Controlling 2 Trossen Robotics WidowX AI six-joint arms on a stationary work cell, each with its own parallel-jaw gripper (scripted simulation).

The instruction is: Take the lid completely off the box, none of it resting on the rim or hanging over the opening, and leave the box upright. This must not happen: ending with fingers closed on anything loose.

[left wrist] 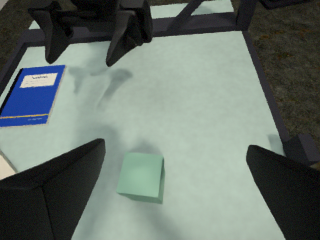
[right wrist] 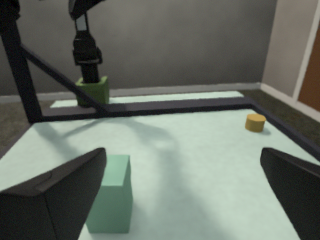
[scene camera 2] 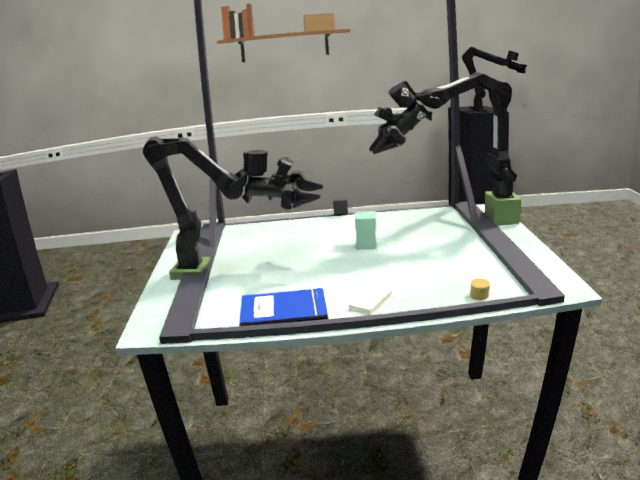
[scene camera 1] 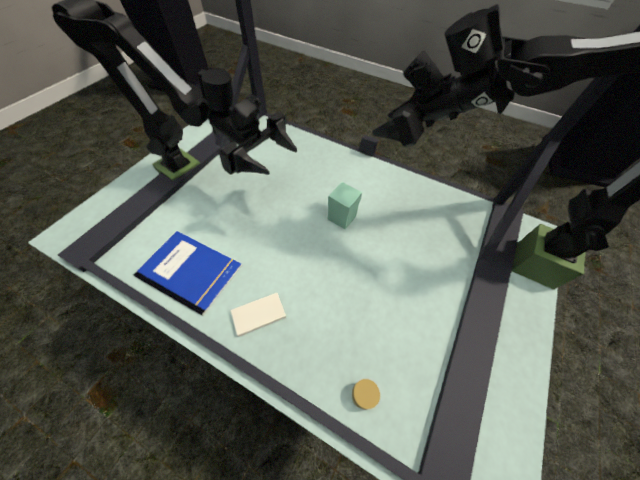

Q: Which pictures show the right gripper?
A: The left wrist view, the right wrist view, scene camera 2 and scene camera 1: all of them.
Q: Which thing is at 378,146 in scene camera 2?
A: The left gripper.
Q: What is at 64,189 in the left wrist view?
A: The left gripper.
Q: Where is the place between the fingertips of the right gripper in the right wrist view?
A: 183,154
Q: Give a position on a cream card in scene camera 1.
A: At 250,317
